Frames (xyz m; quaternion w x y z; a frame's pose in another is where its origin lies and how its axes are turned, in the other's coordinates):
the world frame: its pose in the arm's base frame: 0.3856 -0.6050 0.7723 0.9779 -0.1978 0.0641 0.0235
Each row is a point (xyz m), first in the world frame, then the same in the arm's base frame.
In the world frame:
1: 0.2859 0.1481 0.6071
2: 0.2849 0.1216 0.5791
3: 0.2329 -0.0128 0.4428
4: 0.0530 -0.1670 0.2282
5: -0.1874 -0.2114 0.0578
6: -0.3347 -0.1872 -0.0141
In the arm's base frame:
1: 0.7287 -0.2261 1.2316
2: 0.7264 -0.2614 1.2163
3: 0.6686 -0.4394 1.1504
4: 0.4765 -0.6687 1.0377
5: 0.2217 -0.7810 0.9315
6: 0.0657 -0.7897 0.8763

